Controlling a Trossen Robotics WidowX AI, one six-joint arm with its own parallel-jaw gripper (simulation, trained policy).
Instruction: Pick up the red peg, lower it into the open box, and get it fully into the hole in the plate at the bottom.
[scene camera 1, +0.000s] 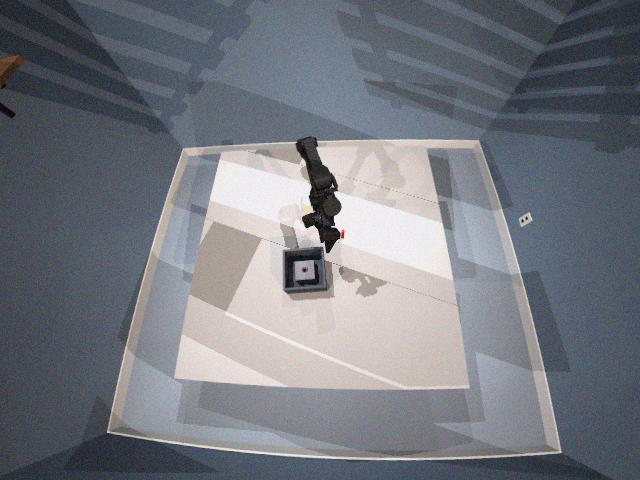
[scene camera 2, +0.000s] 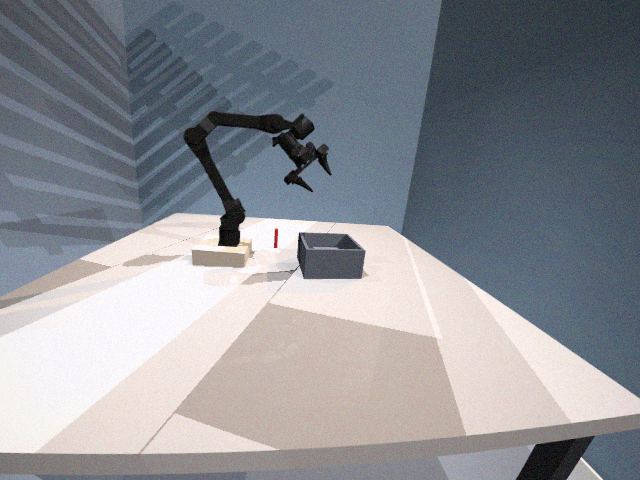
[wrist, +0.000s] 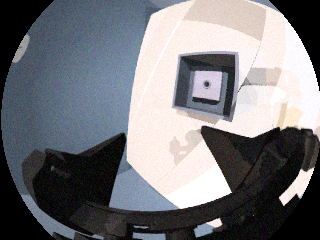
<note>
In view: my gripper (scene camera 2: 321, 183), a dark grey box (scene camera 2: 347, 262) and a light plate (wrist: 208, 85).
The dark grey box shows as well in scene camera 1 (scene camera 1: 290, 256) and in the wrist view (wrist: 227, 62). My gripper also shows in scene camera 1 (scene camera 1: 324, 247) and in the wrist view (wrist: 163, 133).
</note>
